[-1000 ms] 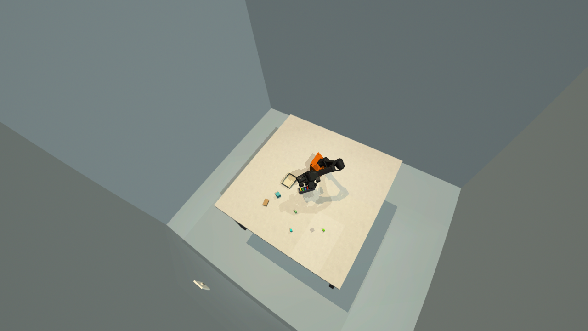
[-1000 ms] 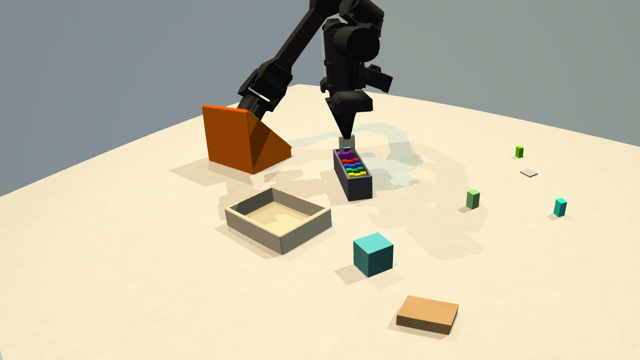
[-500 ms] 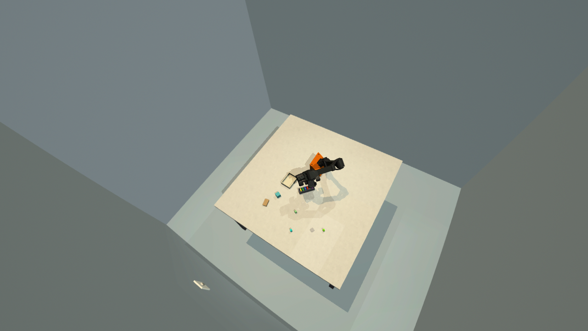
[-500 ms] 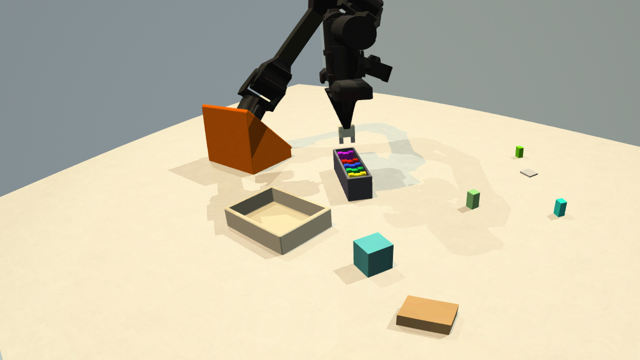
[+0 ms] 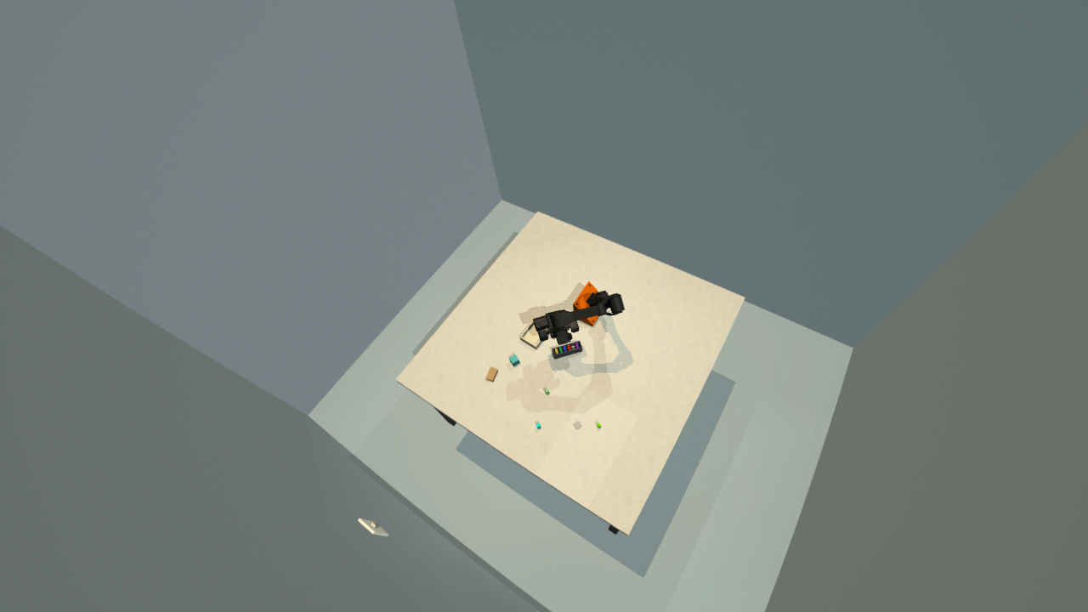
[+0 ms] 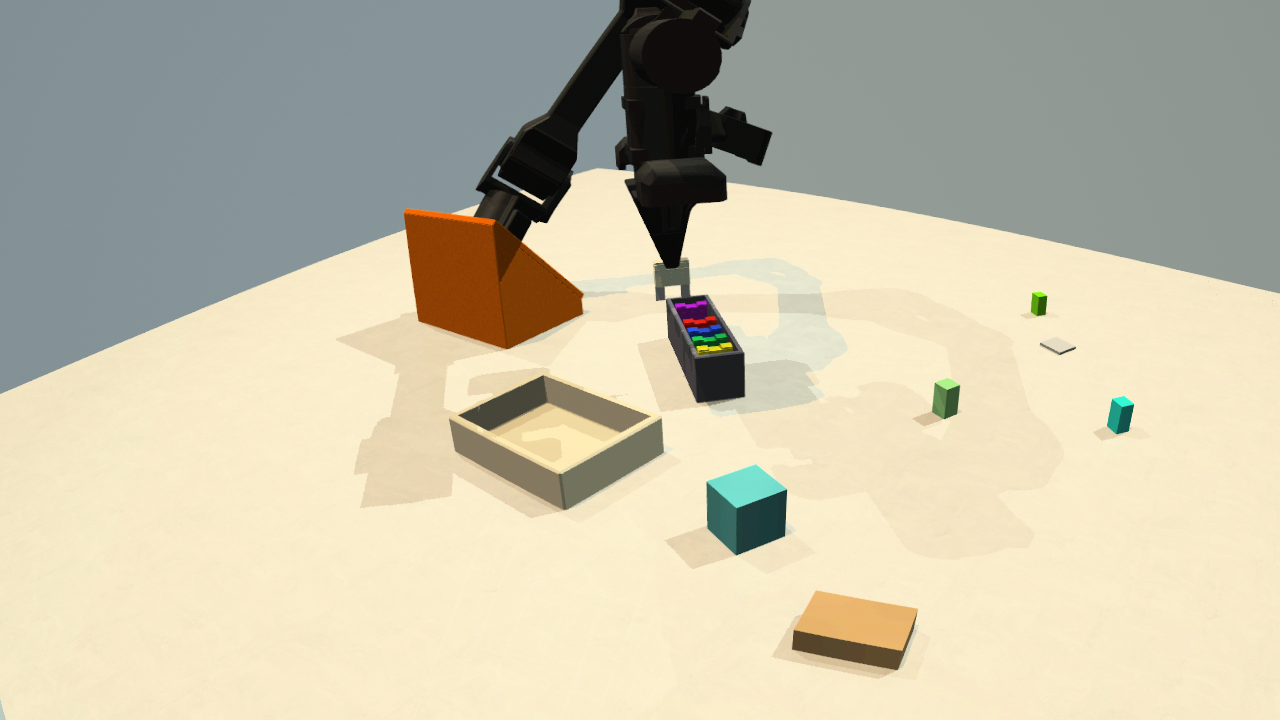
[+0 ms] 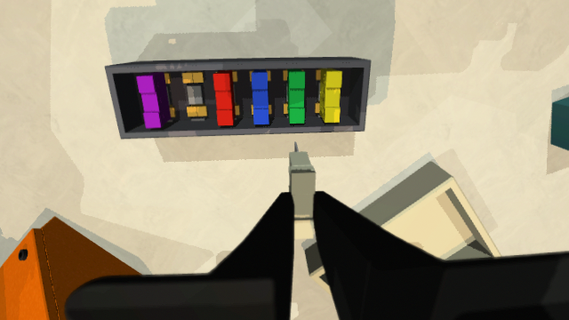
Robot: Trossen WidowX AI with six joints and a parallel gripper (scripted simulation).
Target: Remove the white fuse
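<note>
Right now my gripper tip is 10 mm short of the tray, 150 mm to the left of it and 100 mm above it. The rest, counted from my gripper tip: blue fuse 10 mm ahead, 30 mm to the left, 80 mm below; then white fuse 10 mm below; then green fuse 20 mm ahead, 20 mm to the left, 80 mm below.
</note>
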